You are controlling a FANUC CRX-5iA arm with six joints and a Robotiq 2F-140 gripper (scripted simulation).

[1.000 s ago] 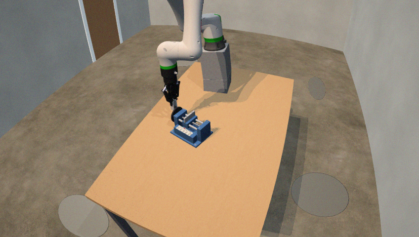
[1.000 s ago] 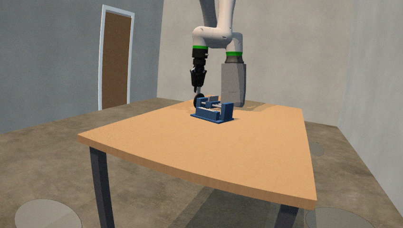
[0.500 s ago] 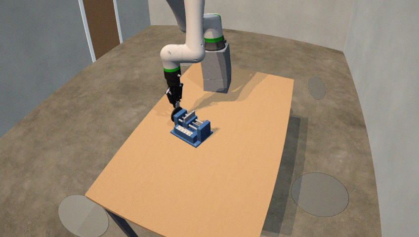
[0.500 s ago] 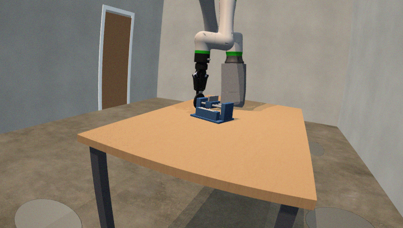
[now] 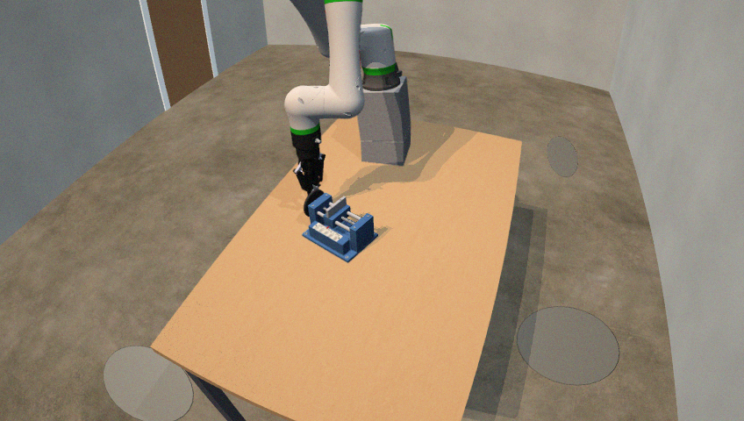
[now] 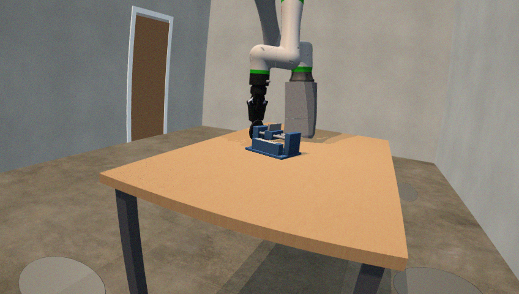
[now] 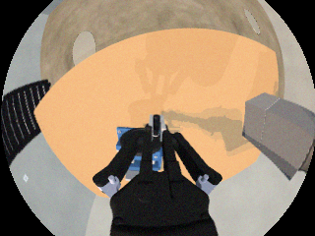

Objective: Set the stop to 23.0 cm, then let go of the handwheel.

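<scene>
My hand is 10 mm to the right of the black handwheel, 10 mm short of it and 10 mm above it. Also, from my hand: grey stop plate 110 mm to the left, 80 mm ahead, 20 mm above.
</scene>
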